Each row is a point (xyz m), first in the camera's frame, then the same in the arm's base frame.
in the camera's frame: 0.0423 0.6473 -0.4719
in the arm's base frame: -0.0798 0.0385 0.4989
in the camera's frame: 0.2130 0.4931 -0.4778
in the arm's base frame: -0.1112 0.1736 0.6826
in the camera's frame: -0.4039 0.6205 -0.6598
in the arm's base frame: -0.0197 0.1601 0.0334
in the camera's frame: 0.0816 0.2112 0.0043
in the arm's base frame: 0.4403 0.2433 0.8245
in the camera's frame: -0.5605 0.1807 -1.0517
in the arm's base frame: -0.1208 0.7275 -0.1650
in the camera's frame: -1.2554 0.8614 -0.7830
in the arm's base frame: 0.1897 0.0306 -0.8254
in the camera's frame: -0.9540 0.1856 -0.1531
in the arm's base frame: 0.7964 0.3799 -0.1515
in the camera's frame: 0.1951 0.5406 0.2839
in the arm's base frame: 0.5064 -0.1759 0.9641
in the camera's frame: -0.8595 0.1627 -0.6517
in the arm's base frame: 0.3513 0.5972 -0.2642
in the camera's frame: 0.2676 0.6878 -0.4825
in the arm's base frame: -0.2059 -0.0051 0.6853
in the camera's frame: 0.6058 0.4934 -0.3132
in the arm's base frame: -0.1569 0.0881 1.0973
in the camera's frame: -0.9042 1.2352 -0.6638
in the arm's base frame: -0.0003 -0.3760 -0.5500
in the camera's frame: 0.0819 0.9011 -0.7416
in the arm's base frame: -0.4052 -0.0867 0.3679
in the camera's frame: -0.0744 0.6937 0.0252
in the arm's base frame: 0.3664 -0.1986 0.5861
